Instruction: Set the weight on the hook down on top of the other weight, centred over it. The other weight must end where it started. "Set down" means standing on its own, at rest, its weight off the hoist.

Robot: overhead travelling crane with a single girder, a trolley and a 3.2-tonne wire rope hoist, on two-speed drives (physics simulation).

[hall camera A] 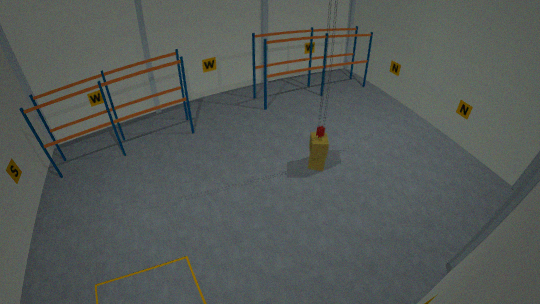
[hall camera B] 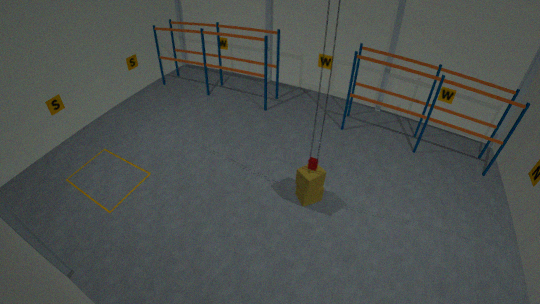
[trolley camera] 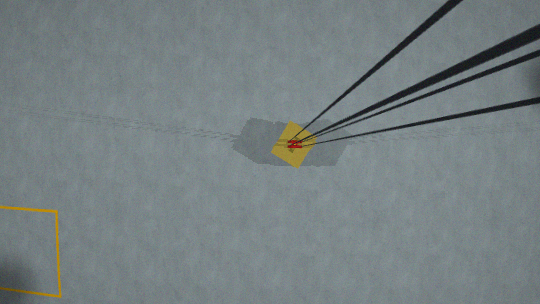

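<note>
The red hook block (hall camera A: 320,131) (hall camera B: 313,163) (trolley camera: 294,144) is low over the upper yellow weight (hall camera A: 319,149) (hall camera B: 310,180) (trolley camera: 300,158), near the middle of its top. The hook is at that weight's top, and its fine shape is too small to see. The upper weight is upright on the other yellow weight (hall camera A: 317,164) (hall camera B: 313,196), with no visible gap between them. Their sides nearly line up in both hall views. The lower weight stands on the floor and is hidden under the upper one in the trolley view. The ropes look straight; whether they carry load cannot be told.
Two blue and orange racks (hall camera A: 265,75) (hall camera B: 265,75) stand along the W wall, away from the weights. A yellow outlined rectangle (hall camera A: 141,271) (hall camera B: 130,193) (trolley camera: 58,250) is marked on the floor. Shadows of the weights spread to both sides of them.
</note>
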